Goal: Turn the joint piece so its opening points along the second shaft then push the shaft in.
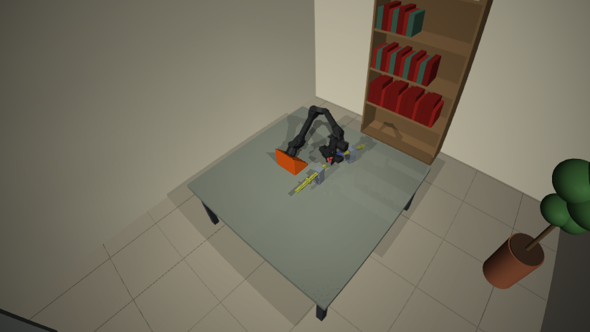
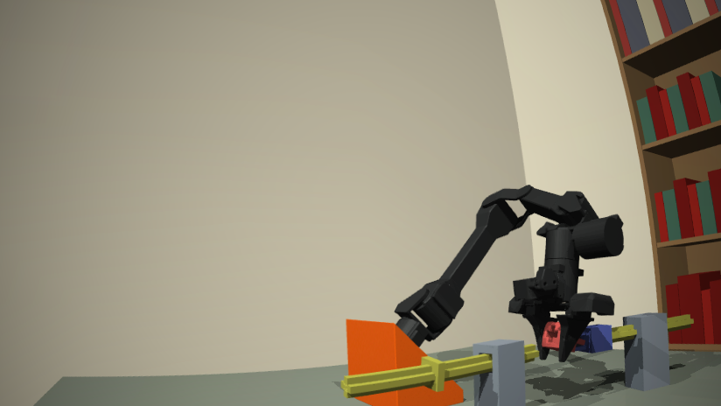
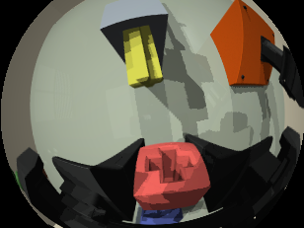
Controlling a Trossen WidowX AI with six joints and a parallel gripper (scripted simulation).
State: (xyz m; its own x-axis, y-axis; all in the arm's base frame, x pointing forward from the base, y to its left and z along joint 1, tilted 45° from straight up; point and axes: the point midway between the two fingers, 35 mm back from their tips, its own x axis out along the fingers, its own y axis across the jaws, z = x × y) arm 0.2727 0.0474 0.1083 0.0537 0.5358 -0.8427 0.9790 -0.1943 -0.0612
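The red joint piece lies 30 mm above my gripper tip and 20 mm to the left of it.
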